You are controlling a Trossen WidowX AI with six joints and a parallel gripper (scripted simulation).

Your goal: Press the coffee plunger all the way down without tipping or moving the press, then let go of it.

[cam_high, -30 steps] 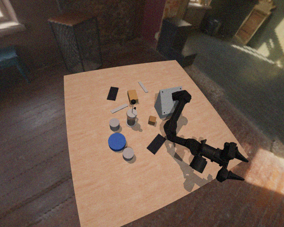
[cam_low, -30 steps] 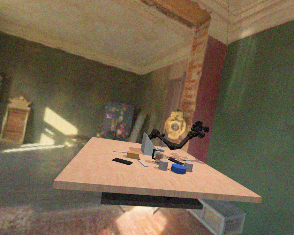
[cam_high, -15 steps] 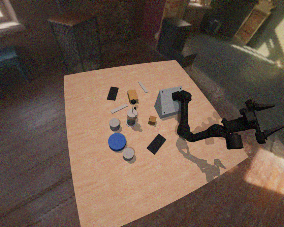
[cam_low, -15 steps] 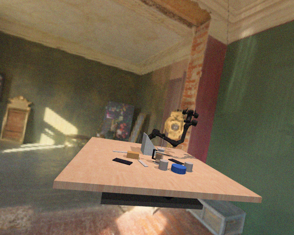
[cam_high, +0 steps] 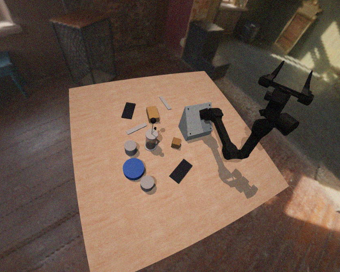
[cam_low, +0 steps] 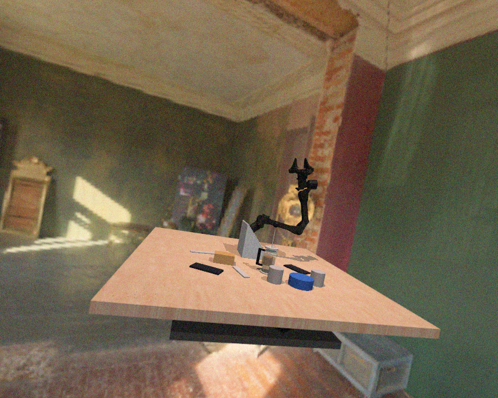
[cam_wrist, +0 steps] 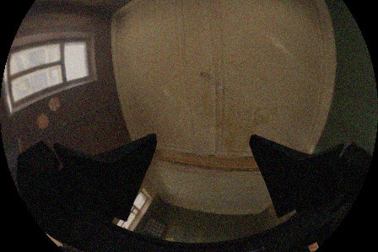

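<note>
My gripper tip is now 36 cm short of the coffee press, 25 cm to the left of it and 57 cm above it. The rest, counted from my gripper tip: blue disc: 52 cm ahead, 12 cm to the right, 68 cm below; brown cube: 21 cm ahead, 19 cm to the right, 68 cm below; tan block: 27 cm ahead, 46 cm to the right, 68 cm below.
</note>
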